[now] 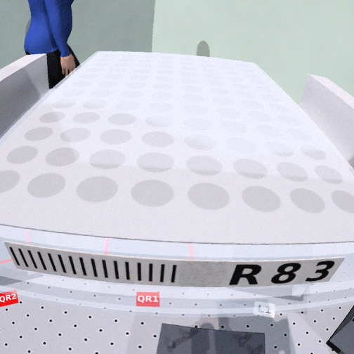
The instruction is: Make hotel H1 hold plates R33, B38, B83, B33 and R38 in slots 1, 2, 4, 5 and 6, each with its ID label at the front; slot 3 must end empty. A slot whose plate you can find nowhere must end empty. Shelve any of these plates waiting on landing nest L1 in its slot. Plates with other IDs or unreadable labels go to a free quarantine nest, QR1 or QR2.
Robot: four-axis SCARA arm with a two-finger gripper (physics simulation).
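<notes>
My gripper is shut on a white well plate, with one pale finger at its left side and one at its right. The plate's front label has a barcode and reads R83. The plate is held level above the deck. Below its front edge, the red tag QR1 shows near the middle, the red tag QR2 at the far left, and the pale tag L1 right of the middle, seen through the clear rim. The nests are largely hidden by the plate. Hotel H1 does not show.
A dark block stands at the bottom middle on the perforated deck. Another dark part shows at the bottom right corner. A person in a blue top stands at the upper left, in front of the green wall.
</notes>
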